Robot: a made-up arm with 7 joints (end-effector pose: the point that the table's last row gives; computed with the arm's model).
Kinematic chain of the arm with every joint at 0, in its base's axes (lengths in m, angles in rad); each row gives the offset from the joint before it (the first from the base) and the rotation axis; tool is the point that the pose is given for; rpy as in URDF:
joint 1: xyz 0 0 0.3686 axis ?
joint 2: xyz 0 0 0 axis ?
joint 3: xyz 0 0 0.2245 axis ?
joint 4: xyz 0.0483 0 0 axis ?
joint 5: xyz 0.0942 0 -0.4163 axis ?
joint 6: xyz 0 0 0 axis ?
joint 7: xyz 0.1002 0 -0.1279 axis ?
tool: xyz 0 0 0 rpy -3.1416 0 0
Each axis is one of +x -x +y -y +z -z.
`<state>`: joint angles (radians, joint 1 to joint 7).
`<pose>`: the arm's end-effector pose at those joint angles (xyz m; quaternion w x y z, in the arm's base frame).
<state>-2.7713 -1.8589 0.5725 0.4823 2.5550 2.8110 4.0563</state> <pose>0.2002 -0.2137 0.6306 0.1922 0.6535 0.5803 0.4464</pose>
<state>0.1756 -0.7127 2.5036 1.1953 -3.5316 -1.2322 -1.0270</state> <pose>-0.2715 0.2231 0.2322 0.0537 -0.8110 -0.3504 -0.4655</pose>
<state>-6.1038 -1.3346 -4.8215 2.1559 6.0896 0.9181 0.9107</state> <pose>-0.6347 0.3857 0.5660 0.3173 -0.3775 -0.5204 -0.6971</pose>
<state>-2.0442 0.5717 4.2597 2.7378 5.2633 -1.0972 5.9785</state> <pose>-0.2828 -0.3500 0.8567 0.3663 0.6060 0.3057 -0.6366</pose>
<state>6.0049 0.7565 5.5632 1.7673 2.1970 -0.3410 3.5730</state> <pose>0.3335 -0.5520 0.3852 0.5343 0.8240 -0.1054 0.1565</pose>
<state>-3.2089 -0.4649 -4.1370 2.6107 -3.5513 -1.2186 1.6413</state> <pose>0.3005 -0.2850 0.7862 0.6050 0.7373 0.2445 -0.1748</pose>
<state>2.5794 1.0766 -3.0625 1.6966 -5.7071 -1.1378 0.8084</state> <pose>-0.2383 0.0856 0.9578 0.3439 0.3775 -0.0891 -0.8551</pose>
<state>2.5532 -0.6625 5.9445 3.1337 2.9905 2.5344 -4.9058</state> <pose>0.3724 -0.3534 0.7284 0.1418 0.3757 -0.9152 0.0342</pose>
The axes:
joint 1: +z
joint 2: +y
joint 3: +z
joint 4: -y
joint 5: -z
joint 6: +y
joint 7: -z

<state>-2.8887 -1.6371 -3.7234 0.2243 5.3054 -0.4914 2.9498</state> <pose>-0.2014 -0.1320 0.0409 0.4651 0.3497 -0.8046 -0.1186</pose>
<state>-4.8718 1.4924 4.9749 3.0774 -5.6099 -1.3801 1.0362</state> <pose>-0.0170 0.5779 0.5361 0.8673 -0.0126 -0.3135 -0.3865</pose>
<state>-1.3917 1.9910 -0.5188 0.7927 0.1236 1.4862 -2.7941</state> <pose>-0.2386 0.2570 0.1056 0.8757 -0.3432 0.0545 -0.3353</pose>
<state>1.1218 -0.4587 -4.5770 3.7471 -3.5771 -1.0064 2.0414</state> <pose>0.0348 -0.2178 0.9296 0.6045 0.1340 -0.1447 -0.7718</pose>
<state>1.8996 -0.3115 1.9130 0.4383 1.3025 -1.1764 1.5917</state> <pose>-0.3569 -0.0719 0.3254 0.5593 -0.6554 -0.2791 0.4240</pose>
